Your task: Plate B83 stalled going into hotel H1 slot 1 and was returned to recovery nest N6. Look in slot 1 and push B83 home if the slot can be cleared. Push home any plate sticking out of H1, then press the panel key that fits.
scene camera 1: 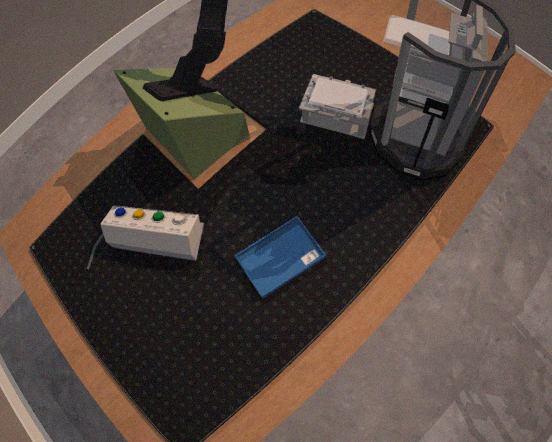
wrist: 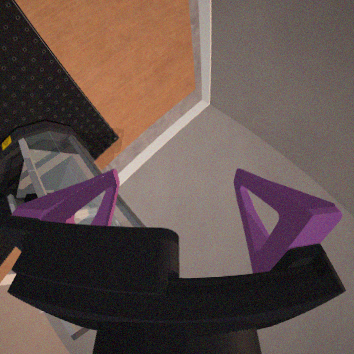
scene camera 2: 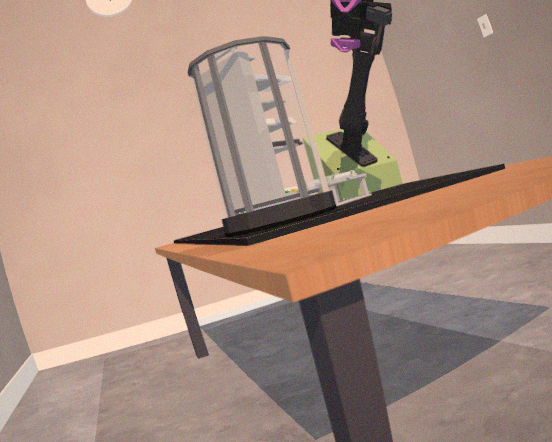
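My gripper is open, with nothing between its purple fingers. It is raised high above the table, beside the tall cage. The grey cage with a column and stacked shelves stands at the mat's far corner; it also shows at the left of the wrist view. Several pale plates sit on its shelves; slot numbers and plate labels cannot be read. A pale plate lies on a grey nest beside the cage. The panel has blue, yellow, green and white keys.
A blue tray labelled LF lies on the black mat. The green arm base stands behind the panel. A white flat object lies behind the cage. The wooden table edge runs around the mat.
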